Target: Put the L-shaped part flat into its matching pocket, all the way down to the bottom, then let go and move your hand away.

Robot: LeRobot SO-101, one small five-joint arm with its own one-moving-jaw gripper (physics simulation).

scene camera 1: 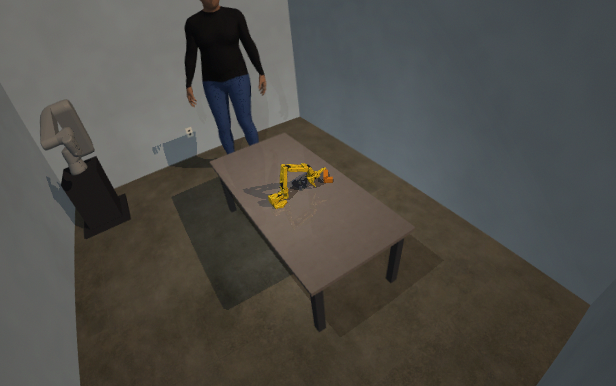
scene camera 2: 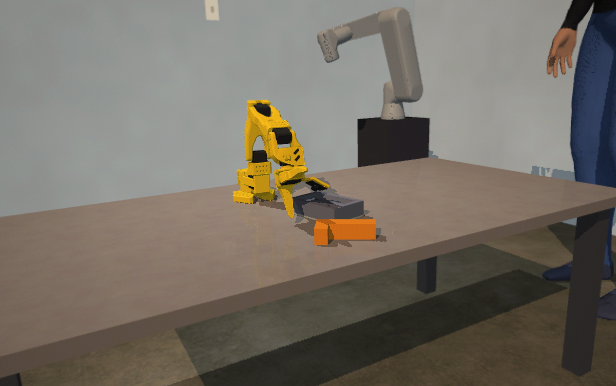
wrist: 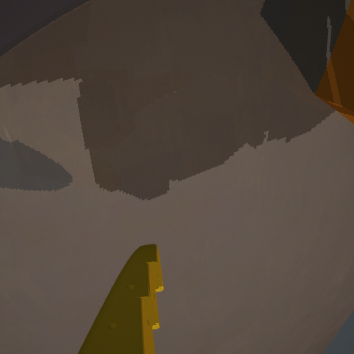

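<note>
The orange L-shaped part (scene camera 1: 328, 179) (scene camera 2: 352, 230) (wrist: 342, 65) lies on the table on the near side of the dark grey pocket block (scene camera 2: 349, 209) in scene camera 2, outside the pocket. In the wrist view, a piece of it shows at the upper right edge. My gripper (scene camera 1: 320, 178) (scene camera 2: 309, 201) is fully open and empty. One jaw points down beside the block and the other reaches out over it. The wrist view shows one notched jaw (wrist: 125, 310), apart from the orange part. The inside of the pocket is mostly hidden in scene camera 2.
The table (scene camera 1: 345, 240) (scene camera 2: 150, 270) carries my yellow arm (scene camera 1: 284, 180) (scene camera 2: 258, 170). A grey robot arm (scene camera 1: 75, 140) (scene camera 2: 402, 55) stands on a black pedestal (scene camera 1: 95, 195) (scene camera 2: 392, 142) away from the table. A person (scene camera 1: 217, 45) stands behind the table's far end.
</note>
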